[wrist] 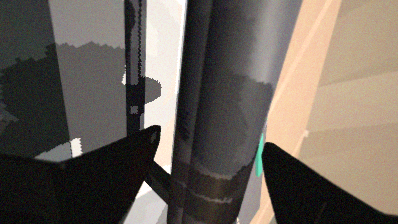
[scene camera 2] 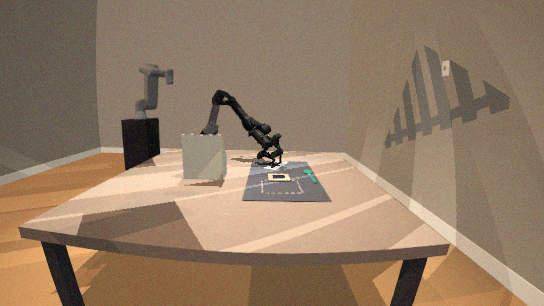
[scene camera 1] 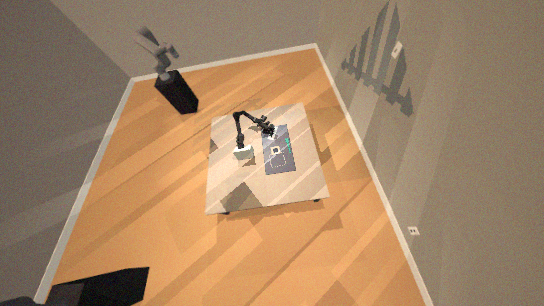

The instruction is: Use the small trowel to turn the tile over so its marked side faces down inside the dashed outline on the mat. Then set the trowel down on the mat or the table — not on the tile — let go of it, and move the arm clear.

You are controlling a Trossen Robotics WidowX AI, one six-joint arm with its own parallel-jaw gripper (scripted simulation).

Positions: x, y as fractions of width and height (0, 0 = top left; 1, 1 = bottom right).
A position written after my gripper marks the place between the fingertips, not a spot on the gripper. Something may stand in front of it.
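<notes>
From the wrist view I can see my gripper (wrist: 0.53, 0.63), which is open with nothing in it, and there's a dark mat (wrist: 0.10, 0.59) in that view too. Scene camera 1 has the mat (scene camera 1: 0.51, 0.52) as well, and so does scene camera 2, where it's the mat (scene camera 2: 0.47, 0.62) again.
</notes>
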